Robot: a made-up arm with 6 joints.
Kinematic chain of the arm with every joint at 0, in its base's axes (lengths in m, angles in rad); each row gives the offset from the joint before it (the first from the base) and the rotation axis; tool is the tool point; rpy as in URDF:
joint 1: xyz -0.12 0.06 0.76 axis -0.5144 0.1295 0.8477
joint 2: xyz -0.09 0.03 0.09 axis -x
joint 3: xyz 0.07 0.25 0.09 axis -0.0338 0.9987 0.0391
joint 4: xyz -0.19 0 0.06 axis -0.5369 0.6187 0.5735
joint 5: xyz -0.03 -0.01 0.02 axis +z
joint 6: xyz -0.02 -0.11 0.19 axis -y
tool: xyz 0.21 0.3 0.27 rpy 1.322 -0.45 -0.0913
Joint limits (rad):
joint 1: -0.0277..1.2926
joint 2: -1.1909..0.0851
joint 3: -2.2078..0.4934
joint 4: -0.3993..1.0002
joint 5: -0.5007..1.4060
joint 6: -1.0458..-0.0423
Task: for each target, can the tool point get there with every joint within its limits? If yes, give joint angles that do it. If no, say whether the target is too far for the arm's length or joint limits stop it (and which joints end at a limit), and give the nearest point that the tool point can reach.
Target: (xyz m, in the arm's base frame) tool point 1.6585 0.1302 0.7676
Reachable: no: too far | nearest point 0.3086 0.1640 1.2561 | short by 1.436 m
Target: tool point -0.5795 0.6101 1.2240
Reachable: yes | joints 0.5046 -0.2460 -0.0715 0.2614 0.9647 -0.7385
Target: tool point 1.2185 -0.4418 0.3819
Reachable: no: too far | nearest point 0.2193 -0.1148 1.1916 | short by 1.327 m
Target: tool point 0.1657 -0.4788 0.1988
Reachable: no: joint limits stop it (at a limit: joint 1, joint 2, joint 3, joint 4, joint 5, joint 6) | nearest point -0.4990 -0.2357 0.2452 | short by 0.709 m
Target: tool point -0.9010 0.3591 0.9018
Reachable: yes | joints 1.1690 -0.0876 -0.3347 0.7217 0.7593 -0.5422
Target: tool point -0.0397 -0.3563 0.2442
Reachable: no: joint limits stop it (at a limit: joint 1, joint 2, joint 3, joint 4, joint 5, joint 6) | nearest point -0.4990 -0.2357 0.2452 | short by 0.475 m
